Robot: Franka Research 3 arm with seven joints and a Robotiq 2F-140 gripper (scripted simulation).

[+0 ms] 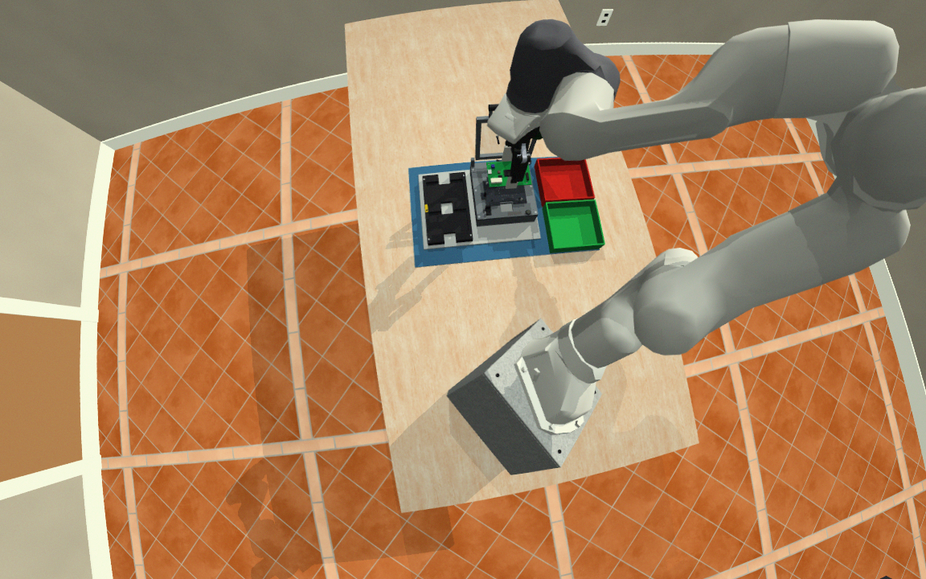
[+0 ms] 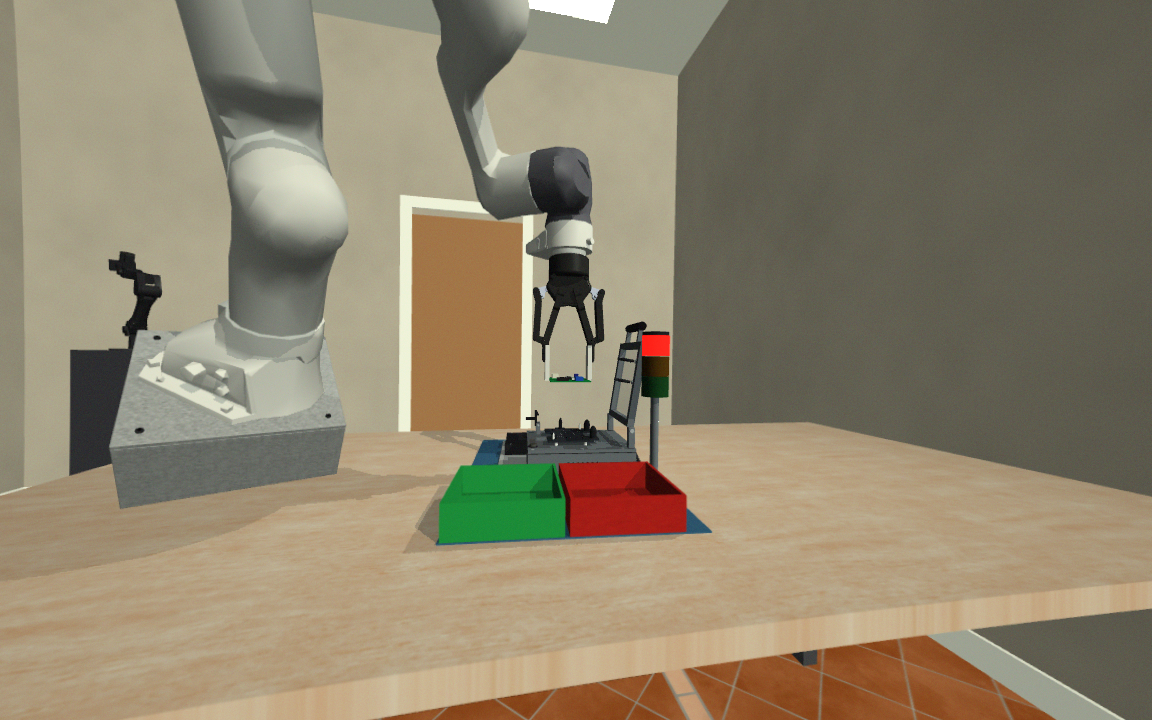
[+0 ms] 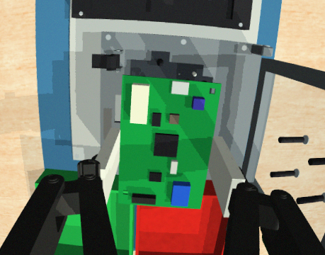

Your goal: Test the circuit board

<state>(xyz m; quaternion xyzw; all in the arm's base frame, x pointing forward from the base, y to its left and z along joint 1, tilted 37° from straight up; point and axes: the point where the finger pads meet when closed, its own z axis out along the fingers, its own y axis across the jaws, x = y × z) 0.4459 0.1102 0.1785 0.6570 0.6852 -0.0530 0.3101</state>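
Now: the green circuit board 20 mm below my hand. Also, from my hand: latch hook (110 mm below, 60 mm to the left, 60 mm behind); then tester plate (130 mm below, 10 mm ahead); then tester lid (110 mm ahead, 10 mm to the right, 10 mm below).
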